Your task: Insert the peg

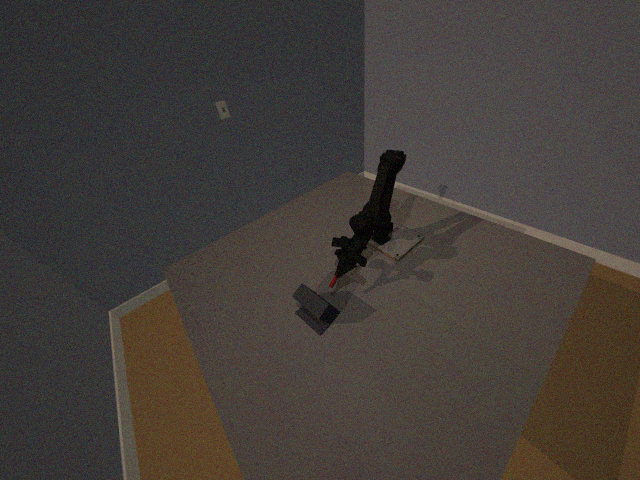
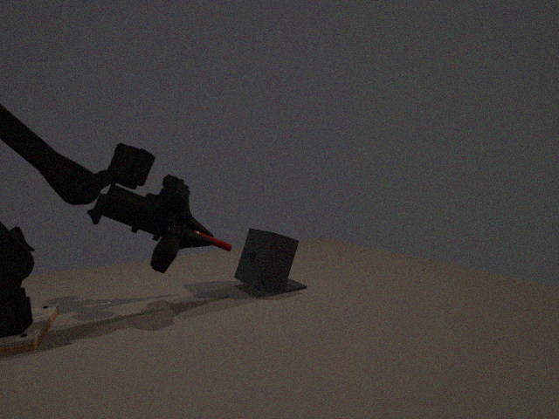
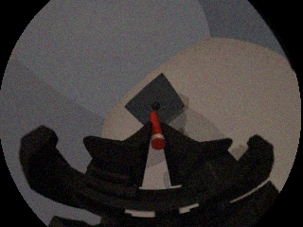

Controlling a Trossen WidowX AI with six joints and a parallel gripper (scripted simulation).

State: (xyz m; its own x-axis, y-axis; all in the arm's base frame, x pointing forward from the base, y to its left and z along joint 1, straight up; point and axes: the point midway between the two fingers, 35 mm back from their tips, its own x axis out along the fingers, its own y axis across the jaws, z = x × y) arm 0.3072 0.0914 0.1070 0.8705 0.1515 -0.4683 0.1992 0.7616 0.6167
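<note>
The dark sloped panel lies 10 cm ahead of my gripper tip, 1 cm to the left of it and 5 cm below it. Round my gripper tip: red peg (1 cm behind, 1 cm above).
</note>
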